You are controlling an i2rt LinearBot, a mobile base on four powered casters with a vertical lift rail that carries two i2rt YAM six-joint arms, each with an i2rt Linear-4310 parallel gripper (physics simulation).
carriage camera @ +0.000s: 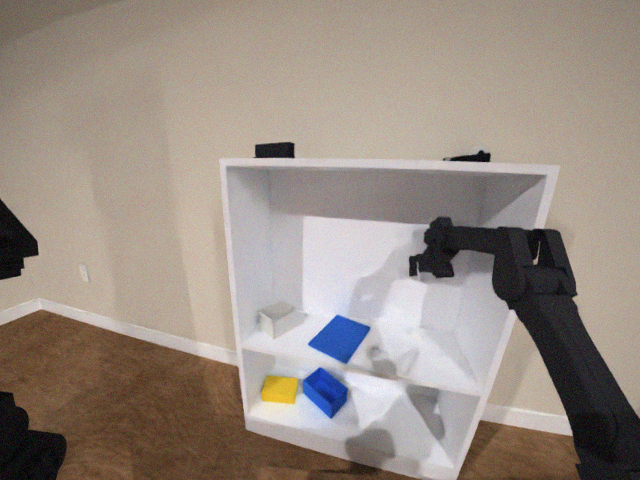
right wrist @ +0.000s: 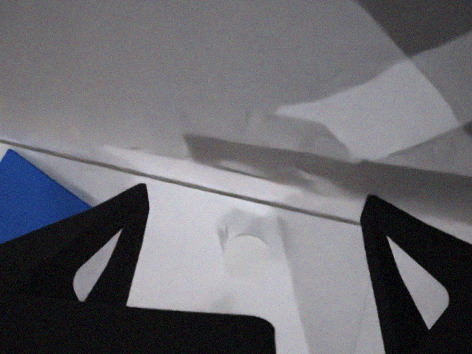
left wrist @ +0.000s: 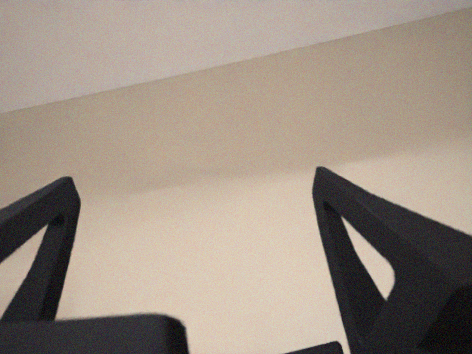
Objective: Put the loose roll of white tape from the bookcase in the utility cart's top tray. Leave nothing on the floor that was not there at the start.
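Frame: origin at the left arm's base, x right, y ahead, z up, level; metres.
Seen in the pictures: left gripper, fingertip midpoint: [left wrist: 197,183]; right gripper, fingertip midpoint: [carriage camera: 422,275] [right wrist: 256,201].
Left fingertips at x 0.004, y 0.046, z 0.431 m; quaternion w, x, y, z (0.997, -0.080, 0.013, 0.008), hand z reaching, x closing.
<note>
Offsets run from my left fingertips to a thing's top centre. "pt": to the spot under its first point.
A small pale round shape, apparently the white tape roll @[dx +0.683, dy +0.558, dz -0.550 m] [right wrist: 246,255], stands on the bookcase's middle shelf near the back panel. It is faint against the white shelf. In the right wrist view it lies between and beyond the fingers of my right gripper [right wrist: 257,192] [carriage camera: 431,269], which is wide open and empty. That gripper is inside the upper compartment of the white bookcase [carriage camera: 387,164], toward its right side and above the shelf. My left gripper [left wrist: 197,183] is open and empty, facing bare wall. The utility cart does not show in these views.
A blue flat item @[dx +0.394, dy +0.544, dz -0.566 m] [carriage camera: 339,338] [right wrist: 40,200] and a pale box @[pt dx +0.174, dy +0.527, dz -0.501 m] [carriage camera: 280,319] lie left on the middle shelf. Below are a yellow box @[dx +0.149, dy +0.584, dz -0.881 m] [carriage camera: 279,389] and a blue open bin @[dx +0.346, dy +0.578, dz -0.851 m] [carriage camera: 324,393]. A black box @[dx +0.147, dy +0.598, dz +0.088 m] [carriage camera: 275,150] and a dark object @[dx +0.749, dy +0.575, dz +0.104 m] [carriage camera: 469,157] are on top.
</note>
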